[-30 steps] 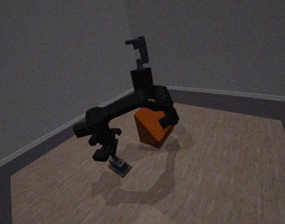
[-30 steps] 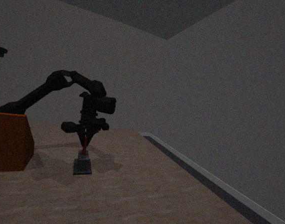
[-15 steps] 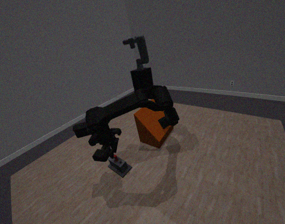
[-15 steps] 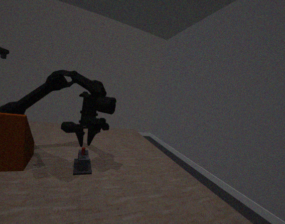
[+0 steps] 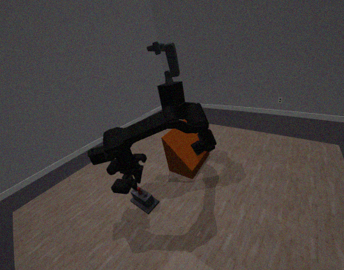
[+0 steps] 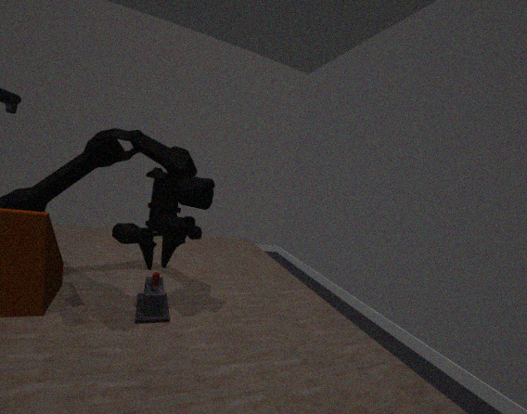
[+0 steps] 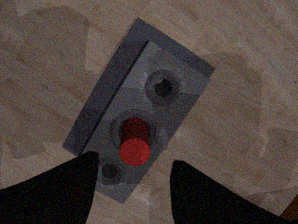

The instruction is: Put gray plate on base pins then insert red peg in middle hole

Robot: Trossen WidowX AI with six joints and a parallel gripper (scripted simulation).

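Right now my gripper tip is 5 cm above the red peg. Also, from my gripper tip: gray plate: 5 cm below; then base: 9 cm below.
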